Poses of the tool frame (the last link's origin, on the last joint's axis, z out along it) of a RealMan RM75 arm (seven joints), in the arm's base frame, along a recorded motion.
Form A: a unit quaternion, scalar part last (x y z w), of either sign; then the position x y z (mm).
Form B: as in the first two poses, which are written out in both.
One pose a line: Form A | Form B
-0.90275, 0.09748, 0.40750, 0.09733, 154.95, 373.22, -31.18 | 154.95, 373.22, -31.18, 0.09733, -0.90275, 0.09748, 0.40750
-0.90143, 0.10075, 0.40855, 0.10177, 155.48, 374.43, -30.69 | 155.48, 374.43, -30.69, 0.10177, -0.90143, 0.10075, 0.40855
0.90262, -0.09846, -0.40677, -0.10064, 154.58, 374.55, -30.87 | 154.58, 374.55, -30.87, 0.10064, -0.90262, 0.09846, 0.40677
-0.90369, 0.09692, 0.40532, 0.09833, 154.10, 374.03, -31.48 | 154.10, 374.03, -31.48, 0.09833, -0.90369, 0.09692, 0.40532
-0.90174, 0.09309, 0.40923, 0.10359, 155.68, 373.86, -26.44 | 155.68, 373.86, -26.44, 0.10359, -0.90174, 0.09309, 0.40923
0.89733, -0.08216, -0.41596, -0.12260, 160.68, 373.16, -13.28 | 160.68, 373.16, -13.28, 0.12260, -0.89733, 0.08216, 0.41596
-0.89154, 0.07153, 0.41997, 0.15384, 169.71, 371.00, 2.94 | 169.71, 371.00, 2.94, 0.15384, -0.89154, 0.07153, 0.41997
